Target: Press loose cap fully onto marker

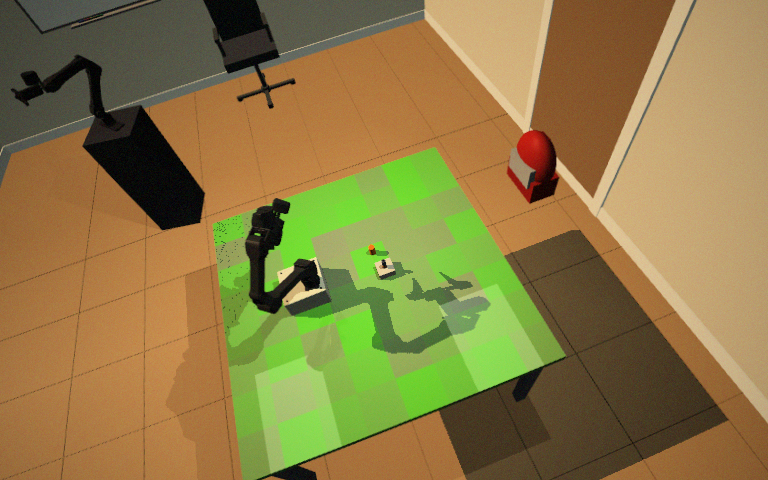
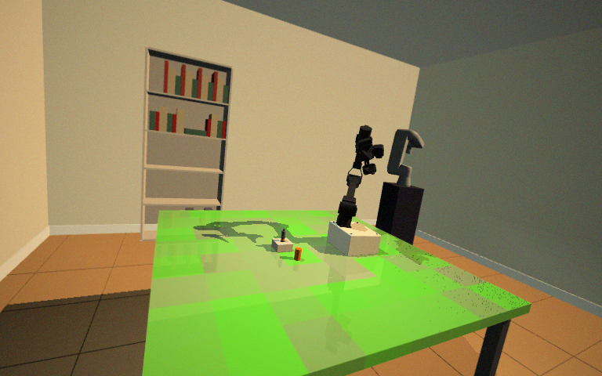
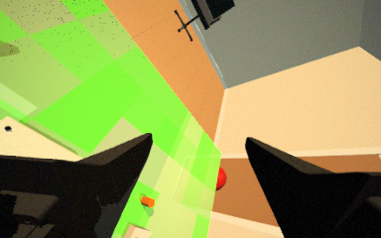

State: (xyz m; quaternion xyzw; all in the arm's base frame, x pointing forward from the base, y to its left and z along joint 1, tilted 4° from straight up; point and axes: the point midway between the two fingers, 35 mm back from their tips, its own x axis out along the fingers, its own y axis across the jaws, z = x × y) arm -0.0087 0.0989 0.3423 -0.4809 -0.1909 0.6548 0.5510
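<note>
Now: gripper tip 30 cm short of the orange cap, 3 cm to the right of it and 40 cm above it.
</note>
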